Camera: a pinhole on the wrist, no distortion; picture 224 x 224 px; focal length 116.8 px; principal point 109.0 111.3 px. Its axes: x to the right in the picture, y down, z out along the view. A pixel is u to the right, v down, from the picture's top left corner.
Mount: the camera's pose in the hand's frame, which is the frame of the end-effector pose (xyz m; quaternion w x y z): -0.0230 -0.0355 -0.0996 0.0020 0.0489 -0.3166 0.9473
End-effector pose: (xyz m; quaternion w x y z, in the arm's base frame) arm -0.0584 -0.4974 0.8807 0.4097 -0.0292 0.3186 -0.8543
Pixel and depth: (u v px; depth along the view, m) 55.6 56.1 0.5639
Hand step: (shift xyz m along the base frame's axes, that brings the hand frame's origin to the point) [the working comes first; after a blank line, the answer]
In the camera's frame: -0.2578 -0.2665 0.5639

-0.1493 -0.3925 0.4103
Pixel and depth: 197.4 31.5 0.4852
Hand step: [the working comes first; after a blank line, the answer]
In the camera's frame: 0.3672 -0.3315 0.4852

0.3331 0.0018 0.5239
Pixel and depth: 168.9 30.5 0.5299
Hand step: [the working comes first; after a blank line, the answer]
In the camera's frame: 0.2718 -0.3666 0.5299

0.2840 -0.0968 0.5384
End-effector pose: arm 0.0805 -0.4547 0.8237 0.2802 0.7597 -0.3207 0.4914
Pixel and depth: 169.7 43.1 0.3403
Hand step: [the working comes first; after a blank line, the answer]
In the camera's frame: 0.1769 -0.1987 0.3403

0.1890 -0.1385 -0.2690
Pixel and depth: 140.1 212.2 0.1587
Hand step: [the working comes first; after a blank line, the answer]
In the camera's frame: 0.0423 0.1371 0.1587

0.1376 0.2039 -0.0593
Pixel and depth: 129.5 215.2 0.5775
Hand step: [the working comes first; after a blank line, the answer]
In the camera's frame: 0.1014 0.5137 0.5775

0.6135 0.4807 -0.1923
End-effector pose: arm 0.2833 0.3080 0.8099 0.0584 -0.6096 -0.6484 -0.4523
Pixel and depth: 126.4 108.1 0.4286
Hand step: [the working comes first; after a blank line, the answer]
In the camera's frame: 0.0638 -0.0117 0.4286

-0.1078 0.1759 -0.3247
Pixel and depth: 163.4 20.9 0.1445
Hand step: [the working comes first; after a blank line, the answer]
In the camera's frame: 0.0673 -0.1118 0.1445

0.0312 0.0098 -0.1153
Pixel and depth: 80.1 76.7 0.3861
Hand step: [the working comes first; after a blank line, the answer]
In the camera's frame: -0.0955 -0.1144 0.3861

-0.0469 0.2840 -0.1753
